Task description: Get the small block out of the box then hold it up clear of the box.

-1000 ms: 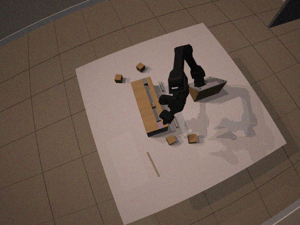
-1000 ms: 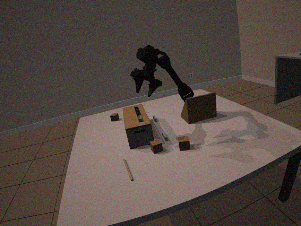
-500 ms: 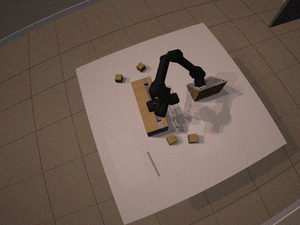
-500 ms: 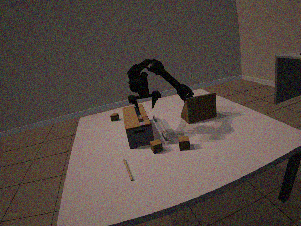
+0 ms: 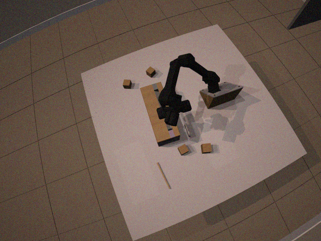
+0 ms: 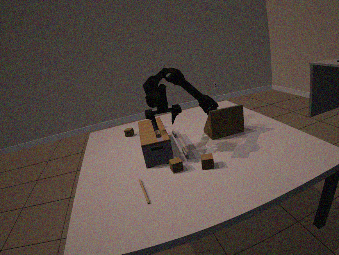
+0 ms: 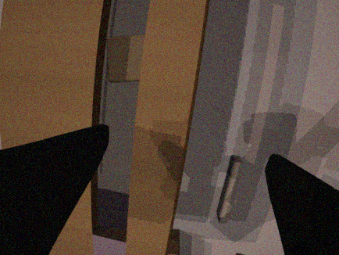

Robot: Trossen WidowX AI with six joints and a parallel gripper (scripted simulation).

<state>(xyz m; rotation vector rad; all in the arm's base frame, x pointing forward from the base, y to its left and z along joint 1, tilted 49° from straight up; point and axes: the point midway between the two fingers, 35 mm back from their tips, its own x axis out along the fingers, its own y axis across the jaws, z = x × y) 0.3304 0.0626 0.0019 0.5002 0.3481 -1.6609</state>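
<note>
The long box is 3 cm ahead of my gripper tip, 6 cm to the right of it and 9 cm below it. Round my gripper tip: thin wooden stick: 21 cm ahead, 30 cm to the left, 15 cm below.
</note>
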